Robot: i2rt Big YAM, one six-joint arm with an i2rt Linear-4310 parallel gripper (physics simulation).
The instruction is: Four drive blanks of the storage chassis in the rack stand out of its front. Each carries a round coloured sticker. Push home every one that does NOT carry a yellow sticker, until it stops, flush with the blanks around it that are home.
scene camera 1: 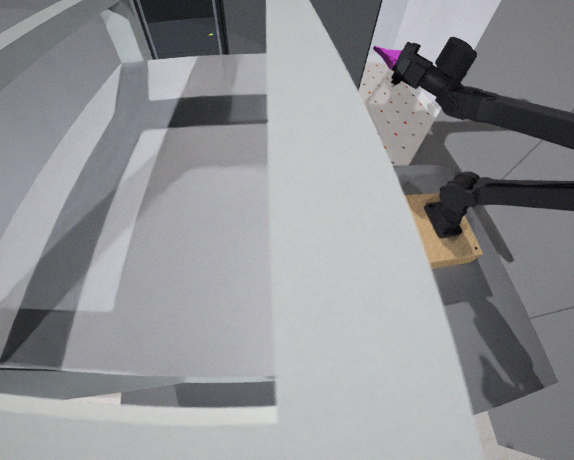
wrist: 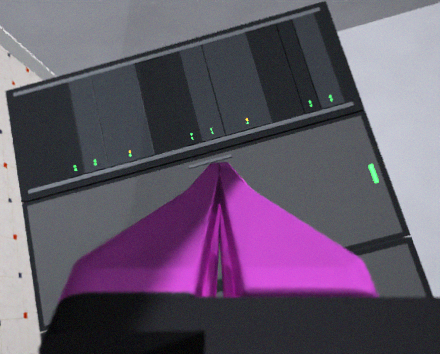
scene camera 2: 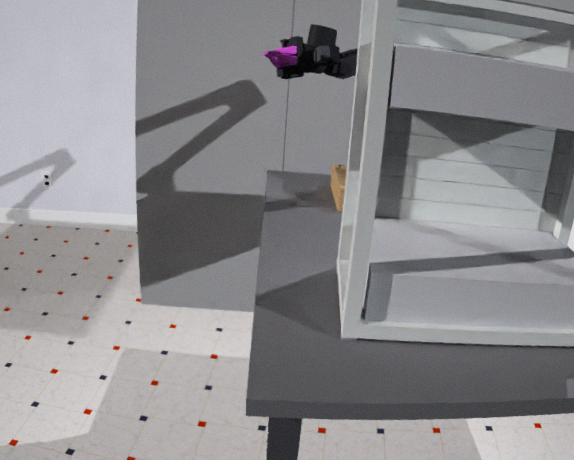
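Seen in the pictures: gripper, fingertip midpoint: [scene camera 1: 373,47] [wrist: 219,178] [scene camera 2: 265,53]; arm's base, link origin: [scene camera 1: 441,220].
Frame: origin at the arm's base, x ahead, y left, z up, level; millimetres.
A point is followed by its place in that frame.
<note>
My gripper [scene camera 1: 375,48] @(x 225, y -339, z 356 mm) [scene camera 2: 265,54] @(x 225, y -339, z 356 mm) [wrist: 219,178] @(x 225, y -339, z 356 mm) has magenta fingers. It is shut and empty, held high in the air beside the pale frame. In the wrist view a dark equipment unit [wrist: 167,100] shows beyond the fingertips, tilted in the picture, with a row of upright dark panels and small green and orange lights. A wide grey panel [wrist: 310,175] with a green mark at its right lies below that row, partly behind the fingers. No round coloured sticker or protruding drive blank can be made out in the views. I cannot tell whether this unit is the storage chassis.
A pale frame [scene camera 1: 340,225] @(x 555, y 258, z 521 mm) [scene camera 2: 356,200] @(x 741, y -204, z 169 mm) stands on the grey table [scene camera 2: 300,370] @(x 854, y -283, z -68 mm) and fills much of both scene views. The arm's base sits on a wooden block [scene camera 1: 450,252] @(x 25, y 108, z -4 mm) [scene camera 2: 338,187] @(x 96, y -113, z -9 mm) beside it. A tall grey surface [scene camera 2: 210,45] stands behind the gripper.
</note>
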